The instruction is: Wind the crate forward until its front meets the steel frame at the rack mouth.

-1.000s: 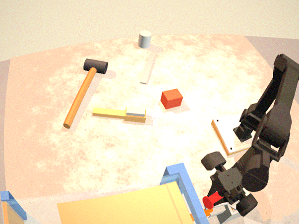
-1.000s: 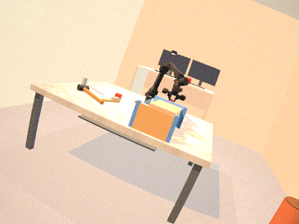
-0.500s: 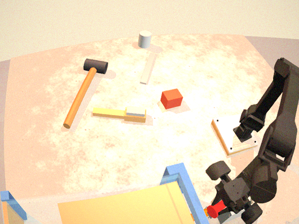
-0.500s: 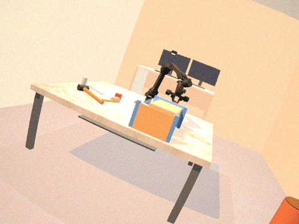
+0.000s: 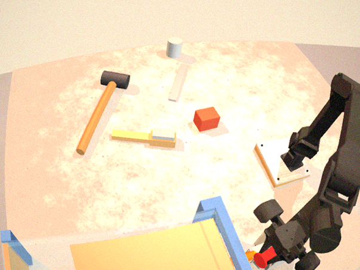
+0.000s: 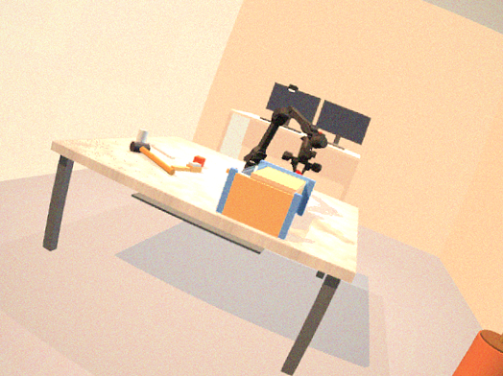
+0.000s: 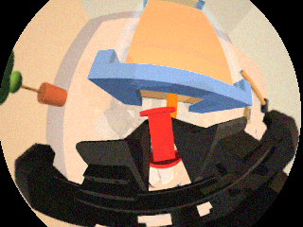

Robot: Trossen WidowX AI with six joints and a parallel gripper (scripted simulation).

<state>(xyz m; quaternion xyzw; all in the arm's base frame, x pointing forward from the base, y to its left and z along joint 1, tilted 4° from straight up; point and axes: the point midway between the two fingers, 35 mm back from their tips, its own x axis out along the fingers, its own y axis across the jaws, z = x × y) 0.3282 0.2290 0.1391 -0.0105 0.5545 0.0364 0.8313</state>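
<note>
The crank handle lies 50 mm behind my gripper tip, 10 mm to the right of it and 30 mm below it. The rest, counted from my gripper tip: yellow hand tool (20 mm ahead, 490 mm to the right, 120 mm below); then hand winch (130 mm behind, 30 mm to the right, 100 mm below); then red knob (20 mm behind).
</note>
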